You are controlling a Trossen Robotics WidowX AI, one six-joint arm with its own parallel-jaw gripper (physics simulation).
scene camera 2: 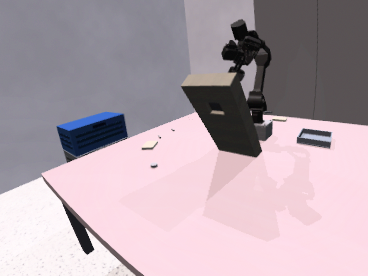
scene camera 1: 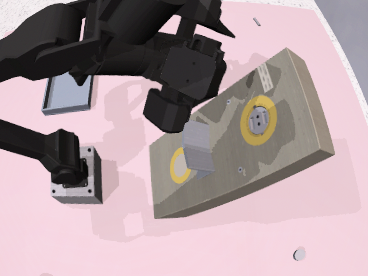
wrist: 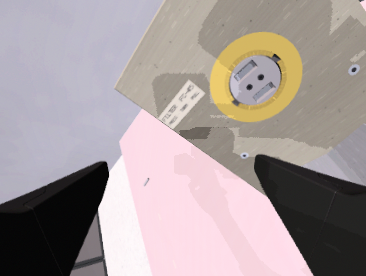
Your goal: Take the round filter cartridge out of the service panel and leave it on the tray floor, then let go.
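The round grey filter cartridge (scene camera 1: 259, 120) (wrist: 256, 80) sits in the service panel (scene camera 1: 225, 182) (scene camera 2: 230, 125) (wrist: 160, 55), inside a yellow ring (scene camera 1: 244, 127) (wrist: 219, 80). Its face shows two slots and two dark holes. The panel is tilted. My gripper (scene camera 1: 220, 70) (wrist: 182, 165) is open and empty. In scene camera 1 it is over the panel's upper left edge, left of the cartridge, with one finger hidden. In the wrist view the cartridge is above and to the right of the gap between the fingertips. The tray (scene camera 1: 67, 110) (scene camera 2: 314, 145) stands apart from the panel, partly covered by the arm in scene camera 1.
A grey bent flap (scene camera 1: 198, 145) sticks out of the panel beside a second yellow ring (scene camera 1: 173, 169). A filter label (scene camera 1: 266, 77) (wrist: 181, 104) is near the cartridge. A small round disc (scene camera 1: 299, 254) (scene camera 2: 154, 165) lies on the table. A blue crate (scene camera 2: 92, 134) stands beyond the table.
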